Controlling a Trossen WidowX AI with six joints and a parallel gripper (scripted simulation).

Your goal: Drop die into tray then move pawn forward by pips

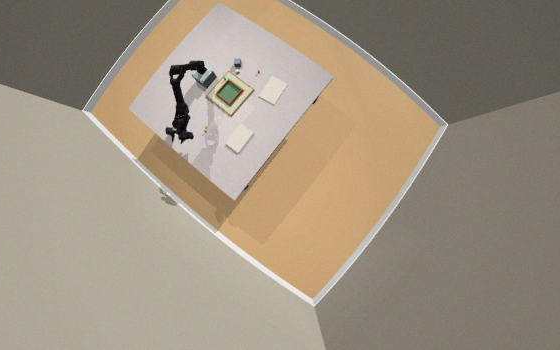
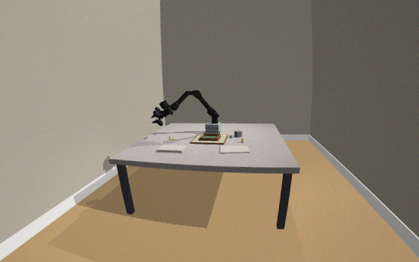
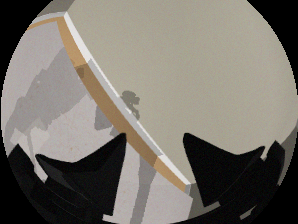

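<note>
The white die is 10 cm behind my gripper tip, 73 cm to the left of it and 16 cm below it. The rest, counted from my gripper tip: yellow piece (4 cm ahead, 19 cm to the left, 16 cm below); then green dice tray (2 cm behind, 55 cm to the left, 17 cm below); then green pawn (13 cm behind, 62 cm to the left, 15 cm below).
</note>
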